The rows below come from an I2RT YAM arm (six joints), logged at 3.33 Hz.
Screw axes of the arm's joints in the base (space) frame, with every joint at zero. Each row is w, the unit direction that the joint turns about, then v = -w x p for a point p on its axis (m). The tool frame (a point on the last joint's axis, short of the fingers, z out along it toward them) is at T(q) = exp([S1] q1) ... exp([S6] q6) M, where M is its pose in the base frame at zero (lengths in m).
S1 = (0, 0, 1, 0.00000, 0.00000, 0.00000)
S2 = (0, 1, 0, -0.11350, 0.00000, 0.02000)
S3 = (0, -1, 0, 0.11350, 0.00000, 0.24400)
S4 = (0, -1, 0, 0.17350, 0.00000, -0.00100)
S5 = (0, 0, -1, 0.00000, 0.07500, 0.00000)
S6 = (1, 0, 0, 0.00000, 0.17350, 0.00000)
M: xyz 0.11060 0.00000 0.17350 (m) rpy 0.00 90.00 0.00 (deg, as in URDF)
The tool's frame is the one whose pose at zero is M.
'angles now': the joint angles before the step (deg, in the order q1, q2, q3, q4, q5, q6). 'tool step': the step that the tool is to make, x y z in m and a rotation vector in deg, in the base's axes. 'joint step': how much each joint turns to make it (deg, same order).
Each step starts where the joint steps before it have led.
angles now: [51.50, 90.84, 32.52, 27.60, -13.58, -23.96]
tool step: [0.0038, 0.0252, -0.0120, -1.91, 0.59, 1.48]
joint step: [2.41, 6.78, 4.65, 0.23, 1.15, -0.10]
